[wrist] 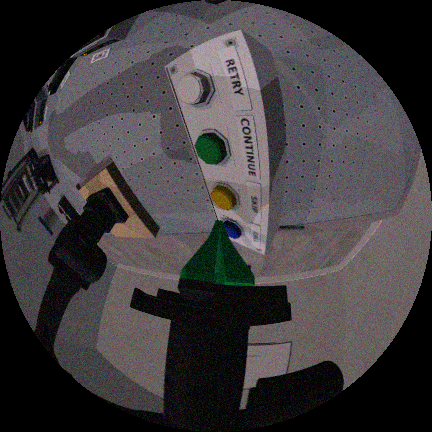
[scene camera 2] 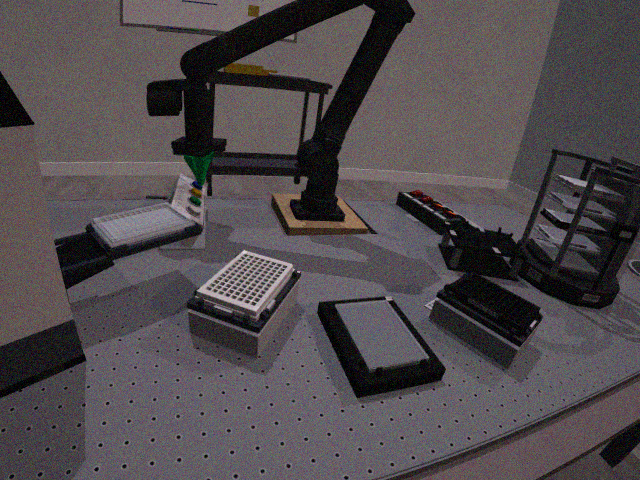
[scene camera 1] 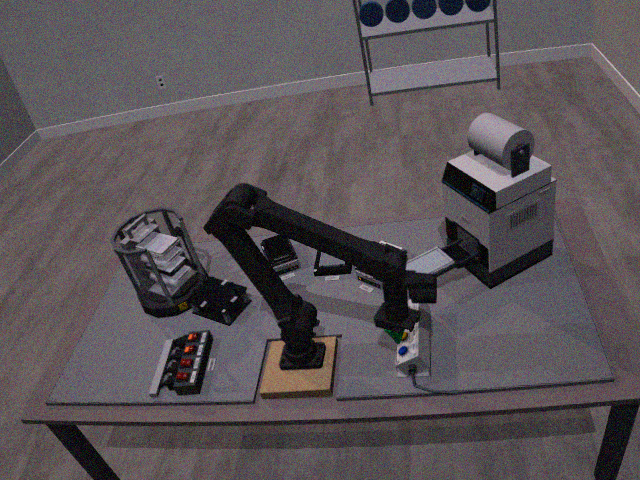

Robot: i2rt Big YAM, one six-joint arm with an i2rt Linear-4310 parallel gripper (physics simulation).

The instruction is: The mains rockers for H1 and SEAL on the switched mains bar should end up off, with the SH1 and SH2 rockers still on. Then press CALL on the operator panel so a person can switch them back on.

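Where they show: gripper, fingertip midpoint: (wrist: 217, 223) (scene camera 2: 201, 185) (scene camera 1: 399, 342); arm's base at its link origin: (wrist: 106, 205) (scene camera 2: 316, 213) (scene camera 1: 303, 357).
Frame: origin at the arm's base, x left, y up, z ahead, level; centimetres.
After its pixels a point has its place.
The switched mains bar (scene camera 1: 203, 356) @(x 29.4, y 2.0, z -0.5 cm) (scene camera 2: 419, 212) @(x 29.4, y 0.7, z -0.2 cm) lies at the left front in scene camera 1. Its two rear rockers (scene camera 1: 192, 336) @(x 34.3, y 3.7, z 5.9 cm) (scene camera 1: 189, 348) @(x 33.8, y 3.7, z 1.2 cm) glow orange; the two front rockers (scene camera 1: 186, 362) @(x 33.0, y 3.6, z -4.1 cm) (scene camera 1: 182, 375) @(x 32.7, y 3.6, z -8.8 cm) are dark red. Their labels cannot be read. The operator panel (scene camera 1: 417, 347) @(x -32.0, y 6.9, z -3.8 cm) (scene camera 2: 180, 198) @(x -31.0, y 6.4, z 8.6 cm) (wrist: 256, 90) @(x -32.1, y 6.9, z 10.7 cm) stands right of the arm, with white, green, yellow and blue buttons. The blue CALL button (scene camera 1: 402, 350) @(x -28.1, y 5.6, z -3.4 cm) (scene camera 2: 195, 183) @(x -28.5, y 5.8, z -2.8 cm) (wrist: 233, 230) @(x -28.6, y 5.9, z -2.5 cm) is at its front end. My gripper (scene camera 1: 398, 339) @(x -27.1, y 6.0, z -1.0 cm) (scene camera 2: 201, 180) @(x -27.1, y 6.0, z -1.0 cm) (wrist: 217, 223) @(x -27.1, y 6.0, z -1.0 cm) is shut and empty, green fingertips pointing down close beside CALL. Contact cannot be made out.
A cable runs from the panel's front end. The arm's wooden base (scene camera 1: 294, 381) @(x 1.0, y 0.3, z -8.5 cm) (scene camera 2: 310, 226) @(x -3.4, y -0.3, z 7.1 cm) (wrist: 131, 212) @(x -7.8, y 0.4, z -3.0 cm) is beside it. A large white machine (scene camera 1: 516, 222) @(x -60.8, y 18.4, z 30.1 cm) with an extended plate tray stands behind right. A plate carousel (scene camera 1: 155, 308) @(x 52.7, y 2.7, z 19.8 cm) (scene camera 2: 584, 295) @(x 44.8, y 1.3, z 42.5 cm) and black fixture (scene camera 1: 219, 299) @(x 29.5, y 4.6, z 20.6 cm) stand left.
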